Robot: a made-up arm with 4 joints.
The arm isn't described. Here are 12 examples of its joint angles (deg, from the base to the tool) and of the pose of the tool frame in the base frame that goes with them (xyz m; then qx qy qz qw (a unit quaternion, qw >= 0)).
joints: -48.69 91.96 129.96 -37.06
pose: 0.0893 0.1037 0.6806 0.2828 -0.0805 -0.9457 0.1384
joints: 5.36 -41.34 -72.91 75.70
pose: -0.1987 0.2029 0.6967 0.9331 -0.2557 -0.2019 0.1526
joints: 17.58 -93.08 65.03 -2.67
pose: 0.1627 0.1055 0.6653 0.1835 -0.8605 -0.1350 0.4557
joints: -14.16 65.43 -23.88 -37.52
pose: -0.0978 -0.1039 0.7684 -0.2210 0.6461 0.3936 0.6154
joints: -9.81 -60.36 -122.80 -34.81
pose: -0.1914 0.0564 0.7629 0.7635 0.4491 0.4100 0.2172
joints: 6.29 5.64 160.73 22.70
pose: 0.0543 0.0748 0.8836 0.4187 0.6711 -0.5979 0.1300
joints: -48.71 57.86 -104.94 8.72
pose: -0.1926 0.1511 0.8581 -0.0350 0.4468 -0.3963 0.8013
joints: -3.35 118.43 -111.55 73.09
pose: -0.1988 0.1288 0.8208 -0.1663 0.0583 -0.1955 0.9647
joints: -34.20 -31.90 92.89 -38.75
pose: 0.1269 0.0135 0.7636 -0.4419 -0.5435 0.4290 0.5704
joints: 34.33 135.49 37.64 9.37
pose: 0.1236 -0.0330 0.6398 -0.0307 0.3760 0.8787 0.2924
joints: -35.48 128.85 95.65 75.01
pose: 0.0889 -0.0494 0.6686 0.5223 0.6614 0.5220 0.1315
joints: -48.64 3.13 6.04 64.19
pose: -0.0379 -0.0808 0.6200 0.4650 -0.1793 0.5894 0.6358
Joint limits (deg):
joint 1: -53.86..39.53
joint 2: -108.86..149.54
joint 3: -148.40..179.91
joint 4: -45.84..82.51
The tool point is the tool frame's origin. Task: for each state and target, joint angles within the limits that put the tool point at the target. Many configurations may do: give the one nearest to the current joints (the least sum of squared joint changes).
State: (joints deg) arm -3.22 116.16 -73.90 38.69
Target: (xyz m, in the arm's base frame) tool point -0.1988 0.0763 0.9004
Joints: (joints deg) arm -39.77 89.89 -76.77 48.90
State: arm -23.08 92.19 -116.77 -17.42
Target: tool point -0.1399 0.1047 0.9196
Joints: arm -32.93 106.69 -75.01 -16.60
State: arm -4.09 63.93 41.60 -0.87
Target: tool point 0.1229 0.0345 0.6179
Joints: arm 7.60 58.92 70.69 -14.39
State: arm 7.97 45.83 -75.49 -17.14
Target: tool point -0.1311 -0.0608 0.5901
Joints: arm 15.76 53.33 -24.56 11.31
